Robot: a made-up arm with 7 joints. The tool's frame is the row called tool.
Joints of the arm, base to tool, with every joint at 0 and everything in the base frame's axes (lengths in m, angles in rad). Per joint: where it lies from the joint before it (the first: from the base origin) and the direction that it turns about. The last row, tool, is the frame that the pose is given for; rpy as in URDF.
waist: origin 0.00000 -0.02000 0.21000 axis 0 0.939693 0.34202
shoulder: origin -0.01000 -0.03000 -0.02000 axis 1 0 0
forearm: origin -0.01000 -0.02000 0.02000 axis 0 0 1
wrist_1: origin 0.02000 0.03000 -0.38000 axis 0 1 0
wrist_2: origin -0.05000 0.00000 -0.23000 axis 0 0 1
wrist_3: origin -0.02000 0.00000 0.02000 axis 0 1 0
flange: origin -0.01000 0.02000 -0.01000 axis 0 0 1
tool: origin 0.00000 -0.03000 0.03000 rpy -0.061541 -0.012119 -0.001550
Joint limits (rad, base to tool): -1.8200..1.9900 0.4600..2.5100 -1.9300..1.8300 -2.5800..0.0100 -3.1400..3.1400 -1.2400..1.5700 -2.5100..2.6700
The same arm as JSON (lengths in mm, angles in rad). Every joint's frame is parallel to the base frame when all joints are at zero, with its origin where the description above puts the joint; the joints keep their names.
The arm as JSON. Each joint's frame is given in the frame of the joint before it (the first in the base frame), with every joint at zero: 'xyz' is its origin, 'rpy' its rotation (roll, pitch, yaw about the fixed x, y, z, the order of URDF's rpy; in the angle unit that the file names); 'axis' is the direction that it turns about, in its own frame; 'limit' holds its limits. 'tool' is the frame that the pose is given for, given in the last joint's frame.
{"units": {"length": "mm", "angle": "rad"}, "joints": [{"name": "waist", "type": "revolute", "origin": {"xyz": [0.0, -20.0, 210.0], "rpy": [0.0, 0.0, 0.0]}, "axis": [0.0, 0.9397, 0.342], "limit": {"lower": -1.82, "upper": 1.99}}, {"name": "shoulder", "type": "revolute", "origin": {"xyz": [-10.0, -30.0, -20.0], "rpy": [0.0, 0.0, 0.0]}, "axis": "+x", "limit": {"lower": 0.46, "upper": 2.51}}, {"name": "forearm", "type": "revolute", "origin": {"xyz": [-10.0, -20.0, 20.0], "rpy": [0.0, 0.0, 0.0]}, "axis": "+z", "limit": {"lower": -1.93, "upper": 1.83}}, {"name": "wrist_1", "type": "revolute", "origin": {"xyz": [20.0, 30.0, -380.0], "rpy": [0.0, 0.0, 0.0]}, "axis": "+y", "limit": {"lower": -2.58, "upper": 0.01}}, {"name": "wrist_2", "type": "revolute", "origin": {"xyz": [-50.0, 0.0, -230.0], "rpy": [0.0, 0.0, 0.0]}, "axis": "+z", "limit": {"lower": -3.14, "upper": 3.14}}, {"name": "wrist_3", "type": "revolute", "origin": {"xyz": [-20.0, 0.0, 20.0], "rpy": [0.0, 0.0, 0.0]}, "axis": "+y", "limit": {"lower": -1.24, "upper": 1.57}}, {"name": "flange", "type": "revolute", "origin": {"xyz": [-10.0, 20.0, -10.0], "rpy": [0.0, 0.0, 0.0]}, "axis": "+z", "limit": {"lower": -2.51, "upper": 2.67}}], "tool": {"origin": {"xyz": [0.0, -30.0, 30.0], "rpy": [-0.0615, -0.0121, -0.0016]}}}
